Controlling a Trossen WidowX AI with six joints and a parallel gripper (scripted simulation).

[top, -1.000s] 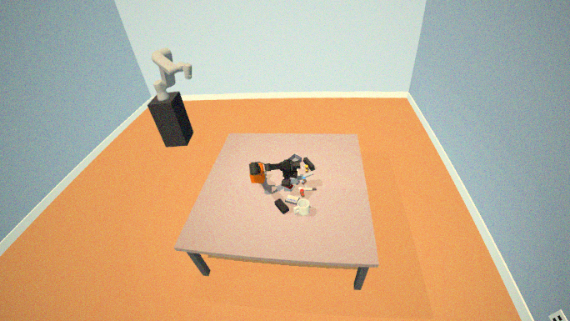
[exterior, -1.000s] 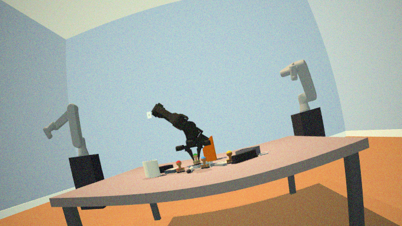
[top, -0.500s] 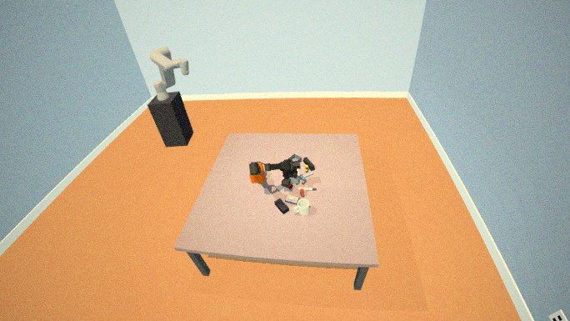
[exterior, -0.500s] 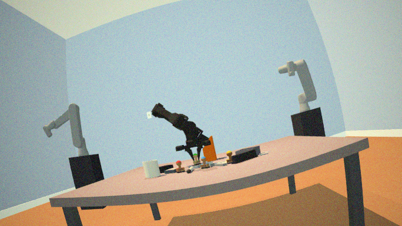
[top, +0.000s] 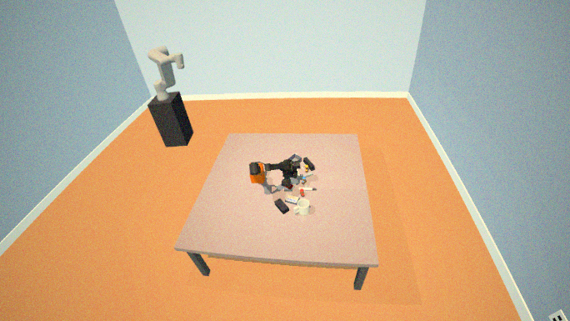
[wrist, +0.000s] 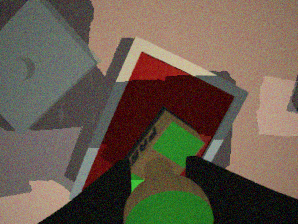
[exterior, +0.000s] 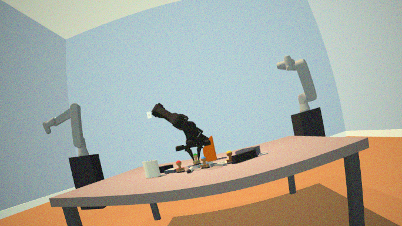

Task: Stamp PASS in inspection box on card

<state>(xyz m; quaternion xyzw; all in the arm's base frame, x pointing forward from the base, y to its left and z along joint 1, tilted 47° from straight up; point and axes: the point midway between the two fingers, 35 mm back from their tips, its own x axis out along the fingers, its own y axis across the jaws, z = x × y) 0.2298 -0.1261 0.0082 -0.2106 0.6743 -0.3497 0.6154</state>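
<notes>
The red ink pad is 30 mm below my gripper tip. From my gripper tip the other things lie so: blue-knob stamp 130 mm ahead, 30 mm to the left, 20 mm below; then red-knob stamp 100 mm ahead, 90 mm to the right, 20 mm below; then green-knob stamp right at my gripper tip.
</notes>
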